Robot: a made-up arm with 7 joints.
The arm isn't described. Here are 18 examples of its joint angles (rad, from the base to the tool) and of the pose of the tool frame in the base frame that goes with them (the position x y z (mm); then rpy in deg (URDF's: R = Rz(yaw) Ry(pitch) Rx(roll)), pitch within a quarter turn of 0, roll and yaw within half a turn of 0).
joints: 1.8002 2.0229 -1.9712 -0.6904 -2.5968 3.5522 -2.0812
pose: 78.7 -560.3 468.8 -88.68 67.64 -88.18
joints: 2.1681 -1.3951 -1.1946 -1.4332 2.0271 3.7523 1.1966
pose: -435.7 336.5 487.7 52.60 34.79 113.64
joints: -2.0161 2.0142 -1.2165 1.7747 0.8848 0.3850 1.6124
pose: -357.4 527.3 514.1 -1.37 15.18 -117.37
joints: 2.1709 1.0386 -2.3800 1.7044 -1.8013 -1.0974 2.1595
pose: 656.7 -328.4 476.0 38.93 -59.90 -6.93
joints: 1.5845 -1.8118 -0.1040 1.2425 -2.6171 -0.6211 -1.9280
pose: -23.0 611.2 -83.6 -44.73 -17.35 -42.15
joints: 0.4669 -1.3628 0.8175 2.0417 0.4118 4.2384 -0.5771
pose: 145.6 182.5 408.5 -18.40 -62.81 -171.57
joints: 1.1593 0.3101 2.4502 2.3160 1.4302 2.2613 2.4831
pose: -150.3 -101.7 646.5 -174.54 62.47 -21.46
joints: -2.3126 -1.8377 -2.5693 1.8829 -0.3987 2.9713 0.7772
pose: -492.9 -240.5 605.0 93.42 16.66 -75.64
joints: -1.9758 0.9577 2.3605 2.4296 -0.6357 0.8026 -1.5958
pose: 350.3 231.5 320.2 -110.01 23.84 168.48
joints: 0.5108 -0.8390 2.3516 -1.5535 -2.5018 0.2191 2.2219
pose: 604.7 -259.4 587.4 165.98 -11.85 -151.86
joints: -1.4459 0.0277 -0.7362 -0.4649 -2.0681 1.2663 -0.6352
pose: 250.2 44.1 1271.9 -2.25 -39.41 -95.54
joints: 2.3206 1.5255 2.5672 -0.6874 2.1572 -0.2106 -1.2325
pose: 822.2 -369.7 643.3 134.34 -71.18 120.75
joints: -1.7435 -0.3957 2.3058 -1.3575 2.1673 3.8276 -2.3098
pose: -366.8 -112.1 980.1 -70.25 37.24 -94.21
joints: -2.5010 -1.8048 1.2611 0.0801 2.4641 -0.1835 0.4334
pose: -699.5 -612.7 442.2 33.14 -7.74 -124.04
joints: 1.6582 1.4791 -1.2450 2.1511 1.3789 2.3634 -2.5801
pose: 308.4 -196.8 534.0 -174.08 -61.57 13.34
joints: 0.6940 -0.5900 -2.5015 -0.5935 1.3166 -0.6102 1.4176
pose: 558.9 331.2 1122.2 -155.49 -67.83 -84.64
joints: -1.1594 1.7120 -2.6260 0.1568 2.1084 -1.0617 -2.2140
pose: -637.5 621.0 416.3 49.45 -0.44 10.60
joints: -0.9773 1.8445 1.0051 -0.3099 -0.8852 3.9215 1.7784
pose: -496.7 407.4 332.3 -109.86 -0.24 -138.94
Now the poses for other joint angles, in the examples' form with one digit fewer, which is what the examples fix.
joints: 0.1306 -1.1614 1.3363 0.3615 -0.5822 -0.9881 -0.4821
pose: 777 207 697 -133.2 9.8 83.7
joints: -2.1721 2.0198 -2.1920 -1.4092 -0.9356 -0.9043 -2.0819
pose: 524 220 441 -158.3 -13.1 109.4
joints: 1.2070 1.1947 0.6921 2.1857 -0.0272 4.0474 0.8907
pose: -70 -127 747 82.2 0.8 -11.1
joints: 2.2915 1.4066 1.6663 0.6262 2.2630 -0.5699 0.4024
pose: 383 -767 386 -134.9 33.9 -75.9
